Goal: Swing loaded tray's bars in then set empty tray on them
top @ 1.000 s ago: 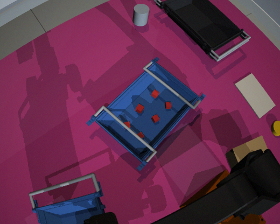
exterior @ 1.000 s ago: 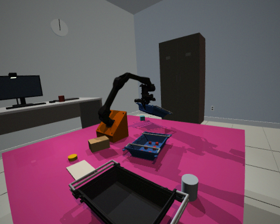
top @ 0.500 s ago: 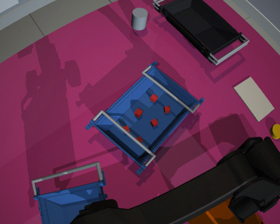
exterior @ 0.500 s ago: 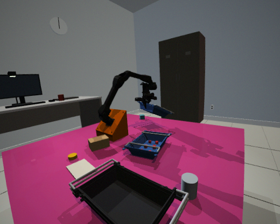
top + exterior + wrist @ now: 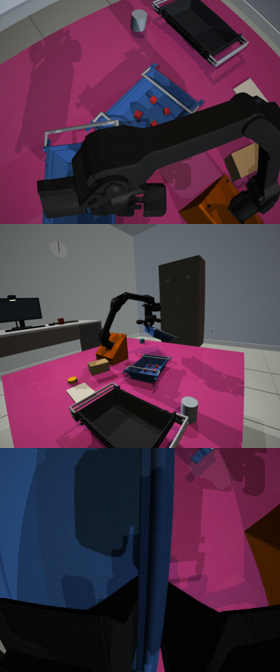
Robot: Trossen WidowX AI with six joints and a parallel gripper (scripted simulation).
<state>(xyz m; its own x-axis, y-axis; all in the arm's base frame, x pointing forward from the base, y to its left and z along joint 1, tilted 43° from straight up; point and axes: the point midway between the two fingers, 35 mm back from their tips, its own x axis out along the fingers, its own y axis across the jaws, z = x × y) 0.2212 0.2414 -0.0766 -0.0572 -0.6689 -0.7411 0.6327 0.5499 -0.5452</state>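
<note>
My gripper tip is 50 mm short of the blue tray and 60 mm to the right of it. The rest, counted from my gripper tip: yellow disc (160 mm behind, 580 mm to the right, 190 mm below); white card (20 mm behind, 600 mm to the right, 200 mm below); cardboard box (150 mm behind, 400 mm to the right, 170 mm below).
</note>
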